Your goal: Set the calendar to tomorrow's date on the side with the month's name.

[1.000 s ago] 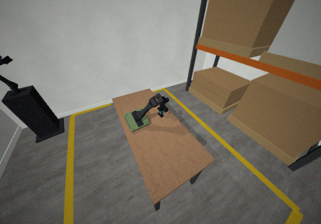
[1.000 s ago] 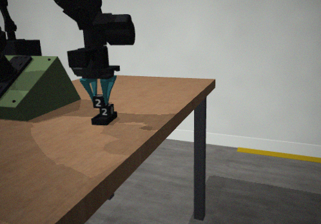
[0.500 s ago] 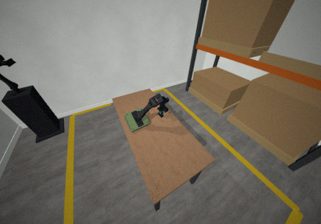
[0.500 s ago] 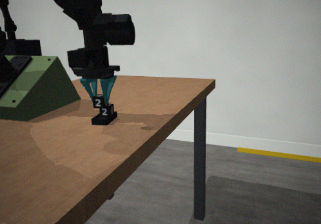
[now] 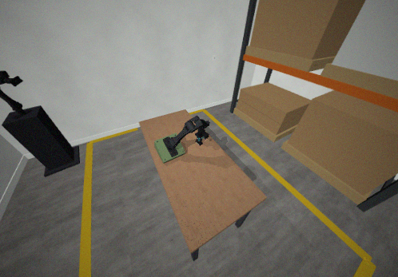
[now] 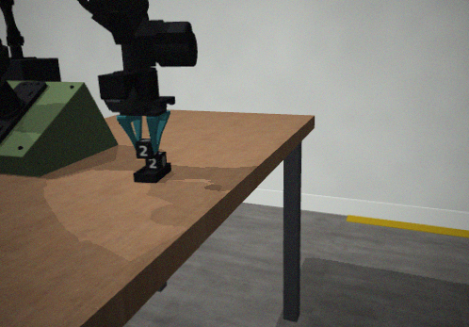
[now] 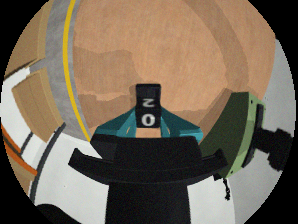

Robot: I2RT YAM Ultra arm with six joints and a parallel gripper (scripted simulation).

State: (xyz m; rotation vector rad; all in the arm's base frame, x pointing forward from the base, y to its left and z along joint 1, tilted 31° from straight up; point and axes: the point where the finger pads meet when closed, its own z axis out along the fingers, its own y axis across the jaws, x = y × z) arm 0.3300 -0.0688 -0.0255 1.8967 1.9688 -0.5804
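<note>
My gripper is now 5 cm above the black tray and 2 cm to the right of it. Round my hand: black cube: right at my hand.
</note>
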